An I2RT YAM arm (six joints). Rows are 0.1 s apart.
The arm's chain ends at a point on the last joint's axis. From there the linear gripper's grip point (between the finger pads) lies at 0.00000 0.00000 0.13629 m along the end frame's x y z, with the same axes.
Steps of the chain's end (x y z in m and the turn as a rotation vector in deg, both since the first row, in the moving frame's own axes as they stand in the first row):
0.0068, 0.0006, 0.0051, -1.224, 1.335, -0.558
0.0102, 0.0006, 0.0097, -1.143, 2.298, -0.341
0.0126, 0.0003, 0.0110, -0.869, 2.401, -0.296
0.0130, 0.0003, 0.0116, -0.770, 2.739, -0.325
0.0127, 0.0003, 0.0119, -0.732, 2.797, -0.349
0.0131, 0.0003, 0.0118, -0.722, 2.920, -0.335
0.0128, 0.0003, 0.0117, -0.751, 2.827, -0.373
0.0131, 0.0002, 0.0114, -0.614, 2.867, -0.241
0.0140, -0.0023, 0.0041, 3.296, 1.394, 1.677
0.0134, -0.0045, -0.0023, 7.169, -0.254, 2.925
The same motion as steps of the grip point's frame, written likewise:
0.0100, 0.0035, 0.0050, -1.224, 1.335, -0.558
0.0157, 0.0033, 0.0096, -1.143, 2.298, -0.341
0.0183, 0.0024, 0.0109, -0.869, 2.401, -0.296
0.0195, 0.0021, 0.0114, -0.770, 2.739, -0.325
0.0194, 0.0020, 0.0117, -0.732, 2.797, -0.349
0.0200, 0.0020, 0.0116, -0.722, 2.920, -0.335
0.0195, 0.0021, 0.0115, -0.751, 2.827, -0.373
0.0199, 0.0016, 0.0112, -0.614, 2.867, -0.241
0.0174, -0.0101, 0.0038, 3.296, 1.394, 1.677
0.0132, -0.0215, -0.0034, 7.169, -0.254, 2.925

